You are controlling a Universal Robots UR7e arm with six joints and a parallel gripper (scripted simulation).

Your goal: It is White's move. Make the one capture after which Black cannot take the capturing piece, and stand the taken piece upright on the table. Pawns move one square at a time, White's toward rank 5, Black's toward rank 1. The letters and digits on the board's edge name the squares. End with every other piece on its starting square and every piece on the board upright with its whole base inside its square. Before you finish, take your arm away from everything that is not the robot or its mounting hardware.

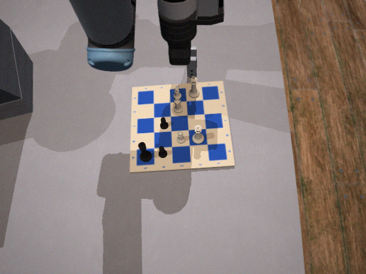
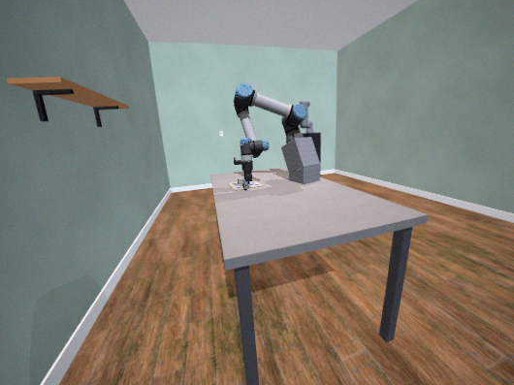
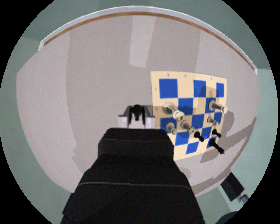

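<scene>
The black knight lies 1 cm below my hand. The rest, counted from my hand: rook: 18 cm to the right, 1 cm behind; then chessboard: 14 cm to the right, 5 cm behind, 3 cm below; then white king: 6 cm to the right, 1 cm above.
</scene>
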